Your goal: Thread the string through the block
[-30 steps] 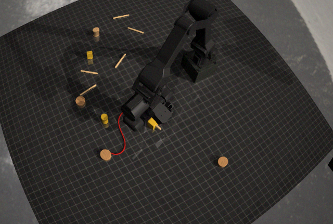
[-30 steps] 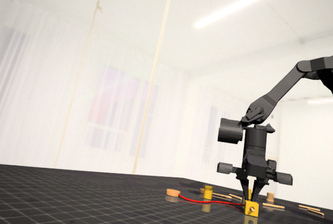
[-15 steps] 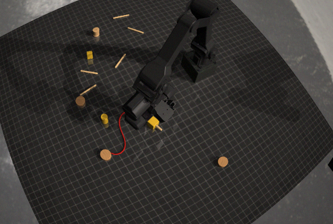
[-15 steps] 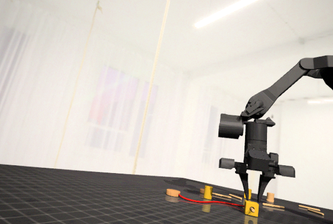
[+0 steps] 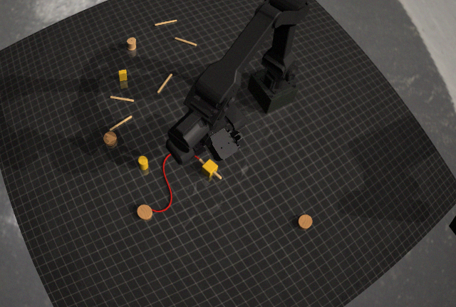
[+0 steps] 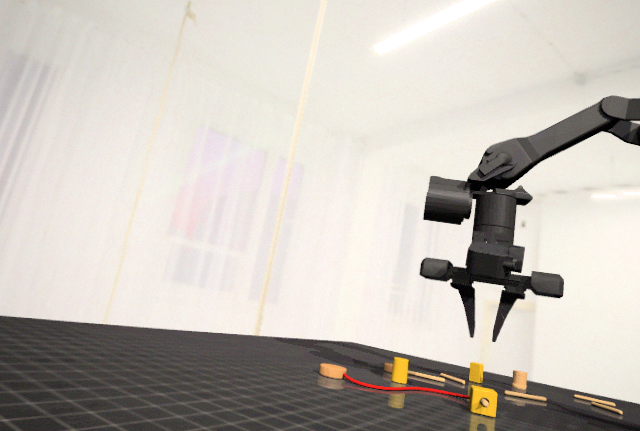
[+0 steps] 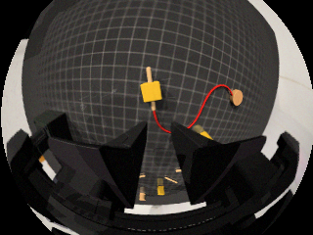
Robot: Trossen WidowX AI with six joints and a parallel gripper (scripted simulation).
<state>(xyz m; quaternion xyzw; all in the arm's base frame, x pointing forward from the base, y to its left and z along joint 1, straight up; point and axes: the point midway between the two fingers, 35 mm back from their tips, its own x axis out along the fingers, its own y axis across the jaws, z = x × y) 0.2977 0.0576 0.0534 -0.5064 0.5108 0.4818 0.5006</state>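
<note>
Now: gripper tip 1 cm past the thin wooden stick, 1 cm to the right of it and 8 cm above it. Also, from my gripper tip: round wooden button: 20 cm ahead, 2 cm to the left, 8 cm below; yellow cylinder: 13 cm ahead, 9 cm to the right, 7 cm below.
</note>
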